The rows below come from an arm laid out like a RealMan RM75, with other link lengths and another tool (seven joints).
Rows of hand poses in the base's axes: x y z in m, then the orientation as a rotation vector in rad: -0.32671, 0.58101, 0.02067, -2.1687, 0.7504, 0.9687; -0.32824, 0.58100, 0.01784, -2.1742, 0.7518, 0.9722; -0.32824, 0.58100, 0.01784, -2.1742, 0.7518, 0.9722; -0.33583, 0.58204, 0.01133, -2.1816, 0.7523, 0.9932; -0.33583, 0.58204, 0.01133, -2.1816, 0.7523, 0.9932; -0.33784, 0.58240, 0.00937, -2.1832, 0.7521, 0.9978; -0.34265, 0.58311, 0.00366, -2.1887, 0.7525, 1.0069; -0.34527, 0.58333, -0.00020, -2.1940, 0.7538, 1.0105; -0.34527, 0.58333, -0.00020, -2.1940, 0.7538, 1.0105; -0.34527, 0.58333, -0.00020, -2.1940, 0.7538, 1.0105; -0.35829, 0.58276, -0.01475, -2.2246, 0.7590, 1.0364; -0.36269, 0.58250, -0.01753, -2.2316, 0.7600, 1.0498
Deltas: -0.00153, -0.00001, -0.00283, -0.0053, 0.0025, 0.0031; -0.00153, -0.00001, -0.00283, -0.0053, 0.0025, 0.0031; -0.00912, 0.00103, -0.00934, -0.0125, 0.0170, 0.0138; -0.00912, 0.00103, -0.00934, -0.0125, 0.0170, 0.0138; -0.01113, 0.00139, -0.01130, -0.0139, 0.0201, 0.0163; -0.01594, 0.00210, -0.01701, -0.0190, 0.0263, 0.0220; -0.01856, 0.00232, -0.02087, -0.0241, 0.0288, 0.0251; -0.01856, 0.00232, -0.02087, -0.0241, 0.0288, 0.0251; -0.01856, 0.00232, -0.02087, -0.0241, 0.0288, 0.0251; -0.03158, 0.00175, -0.03542, -0.0529, 0.0463, 0.0459; -0.03598, 0.00149, -0.03820, -0.0599, 0.0555, 0.0534
